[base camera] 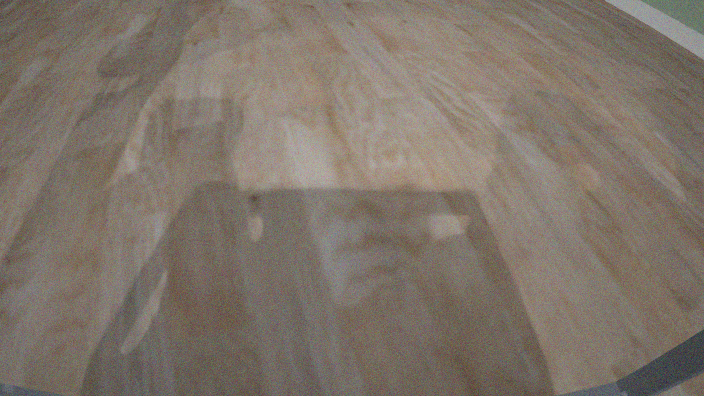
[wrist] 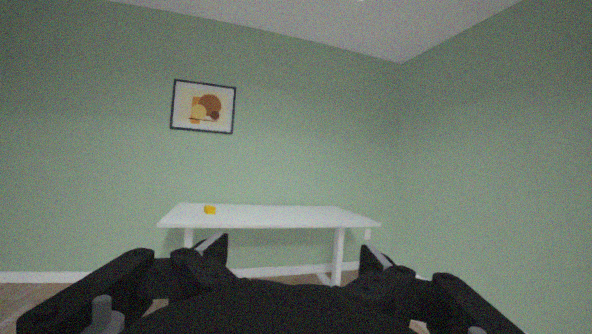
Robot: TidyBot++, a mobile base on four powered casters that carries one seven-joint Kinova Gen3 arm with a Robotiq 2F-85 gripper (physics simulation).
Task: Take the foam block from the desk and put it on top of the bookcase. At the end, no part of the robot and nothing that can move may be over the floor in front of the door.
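Places are measured from the arm's base along level axes (x ahead, y left, z up), in metres.
Pixels of known places: gripper, fingertip midpoint: (wrist: 293, 254).
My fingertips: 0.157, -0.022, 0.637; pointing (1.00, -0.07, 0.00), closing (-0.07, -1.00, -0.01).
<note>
Behind a point stands the place of what it marks, as x, y, z.
A small yellow foam block (wrist: 210, 210) {1.737, 0.499, 0.350} lies on the white desk (wrist: 280, 217) {1.778, -0.008, 0.324}, near the left end of its top, in the wrist view. The desk stands against the green wall, some way off. My gripper (wrist: 293, 254) {0.157, -0.022, 0.637} is open, with its two black fingers wide apart and no thing between them. It is well short of the desk, and the block appears above and left of the left fingertip. The bookcase and the door do not show in either view.
A framed picture (wrist: 202, 106) {2.163, 0.764, 1.195} hangs on the wall above the desk's left part. A room corner is right of the desk. The base camera view shows wood floor (base camera: 375, 125) {0.594, -0.091, -0.396} with shadows, and a white baseboard (base camera: 665, 27) {1.573, -1.624, -0.362} at the upper right.
</note>
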